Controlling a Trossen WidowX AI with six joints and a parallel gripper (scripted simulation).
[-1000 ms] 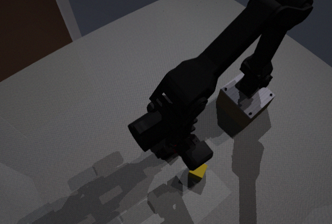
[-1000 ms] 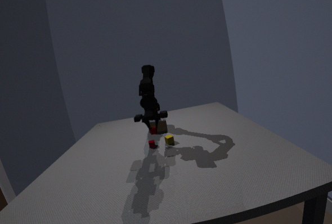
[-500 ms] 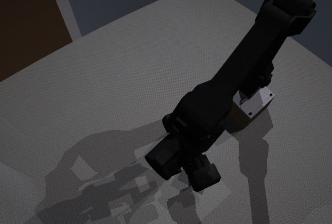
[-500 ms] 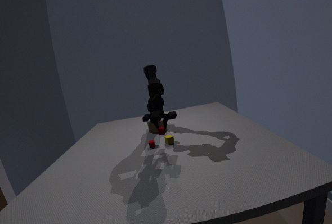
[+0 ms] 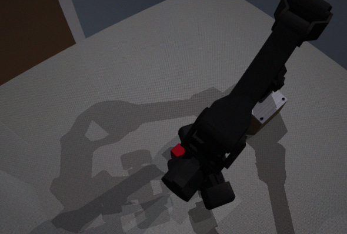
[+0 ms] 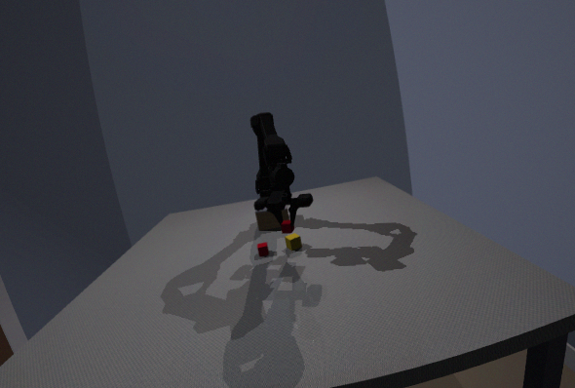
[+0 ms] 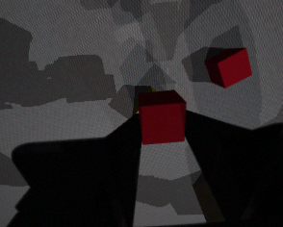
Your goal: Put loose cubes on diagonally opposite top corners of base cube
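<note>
The yellow base cube lies 20 mm behind my gripper tip, 10 mm to the left of it and 70 mm below it.
</note>
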